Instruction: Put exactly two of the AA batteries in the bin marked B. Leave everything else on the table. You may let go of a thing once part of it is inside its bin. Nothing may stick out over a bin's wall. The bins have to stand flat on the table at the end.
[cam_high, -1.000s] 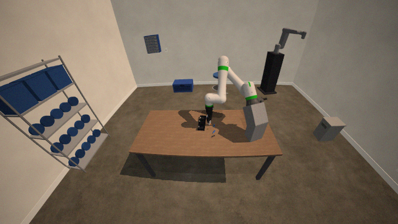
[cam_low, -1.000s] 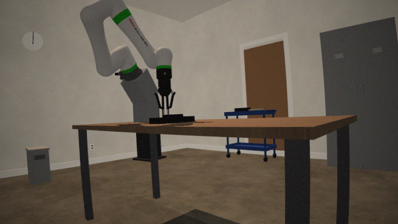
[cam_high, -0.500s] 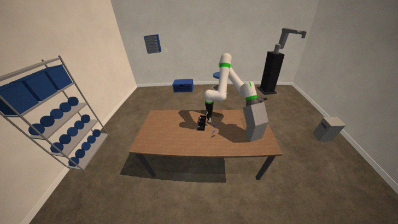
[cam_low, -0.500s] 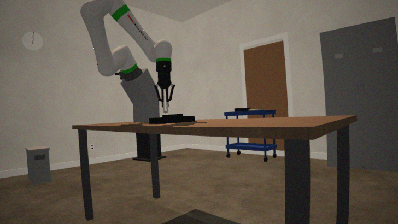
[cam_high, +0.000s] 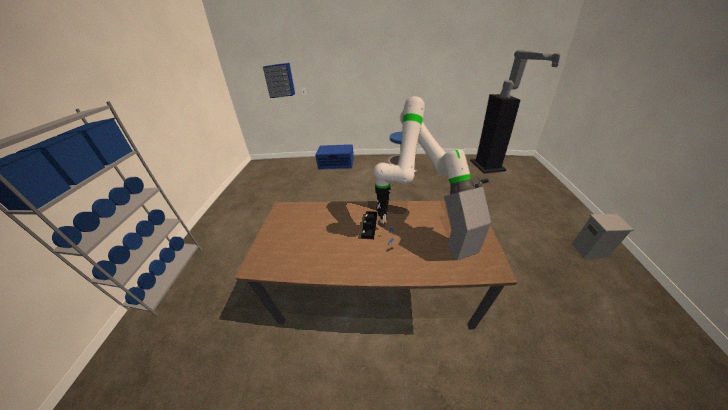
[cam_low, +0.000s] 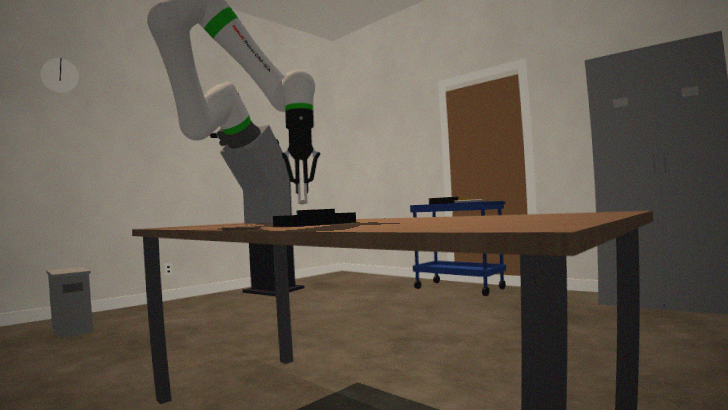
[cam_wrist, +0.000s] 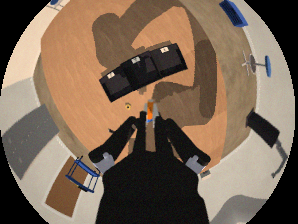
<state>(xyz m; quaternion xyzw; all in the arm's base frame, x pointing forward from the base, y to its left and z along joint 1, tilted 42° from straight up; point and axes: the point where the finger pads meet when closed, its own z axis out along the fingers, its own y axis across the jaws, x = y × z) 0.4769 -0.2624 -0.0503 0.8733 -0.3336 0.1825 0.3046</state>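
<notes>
The blue AA battery lies 140 mm to the left of my hand, 90 mm below it and 30 mm behind it. From my hand the other things lie so: small dark piece 200 mm to the left, 100 mm below; then orange battery 30 mm below.
</notes>
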